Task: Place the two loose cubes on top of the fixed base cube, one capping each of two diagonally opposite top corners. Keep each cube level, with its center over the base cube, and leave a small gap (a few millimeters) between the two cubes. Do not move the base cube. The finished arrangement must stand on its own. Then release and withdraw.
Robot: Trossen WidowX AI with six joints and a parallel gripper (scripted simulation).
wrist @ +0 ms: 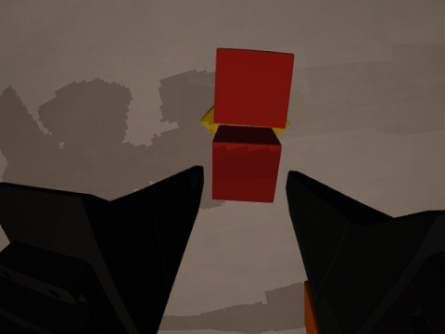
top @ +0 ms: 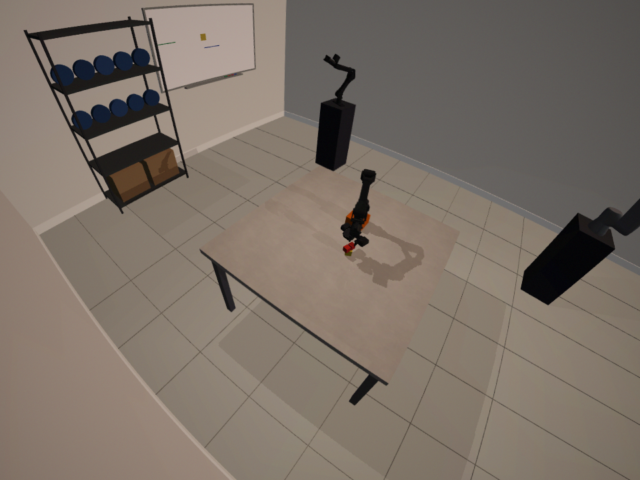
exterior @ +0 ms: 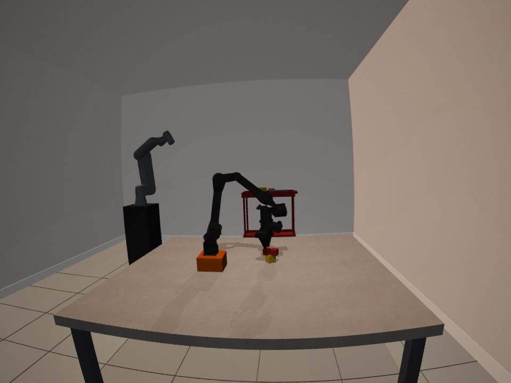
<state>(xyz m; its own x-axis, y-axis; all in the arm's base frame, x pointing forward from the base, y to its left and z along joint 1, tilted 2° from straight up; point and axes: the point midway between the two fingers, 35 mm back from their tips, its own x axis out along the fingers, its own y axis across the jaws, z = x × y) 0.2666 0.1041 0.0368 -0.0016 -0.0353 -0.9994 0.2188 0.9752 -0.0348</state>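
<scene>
My gripper tip is now 2 cm short of the yellow base cube and 6 cm above it.
</scene>
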